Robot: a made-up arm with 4 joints.
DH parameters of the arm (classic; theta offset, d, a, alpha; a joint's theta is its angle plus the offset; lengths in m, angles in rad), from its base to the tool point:
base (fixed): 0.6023 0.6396 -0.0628 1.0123
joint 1: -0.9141 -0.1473 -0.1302 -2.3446
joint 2: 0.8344 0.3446 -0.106 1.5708
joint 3: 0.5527 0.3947 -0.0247 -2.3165
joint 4: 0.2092 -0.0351 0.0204 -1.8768
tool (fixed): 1.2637 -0.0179 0 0
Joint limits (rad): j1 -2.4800..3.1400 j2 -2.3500..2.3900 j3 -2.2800..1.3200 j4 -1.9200..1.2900
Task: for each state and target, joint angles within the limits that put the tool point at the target. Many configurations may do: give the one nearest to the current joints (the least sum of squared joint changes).
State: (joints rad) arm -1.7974 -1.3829 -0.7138 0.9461
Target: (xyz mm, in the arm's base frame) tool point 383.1 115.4 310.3
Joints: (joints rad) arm -1.6921 -0.7509 -0.8100 0.6514
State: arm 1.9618 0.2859 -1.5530 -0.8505
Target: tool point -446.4 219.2 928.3
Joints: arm 1.7538 0.3725 -1.7354 -1.2502
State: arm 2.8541 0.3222 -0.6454 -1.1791
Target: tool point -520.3 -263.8 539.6
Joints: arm 2.8316 0.0849 -0.4343 -1.2243
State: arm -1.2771 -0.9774 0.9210 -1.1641
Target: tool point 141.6 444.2 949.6
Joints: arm -0.4610 -1.0523 1.0256 -1.3953
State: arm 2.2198 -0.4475 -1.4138 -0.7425
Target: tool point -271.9 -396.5 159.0
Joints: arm 2.8413 -1.0281 -1.4012 -0.8600
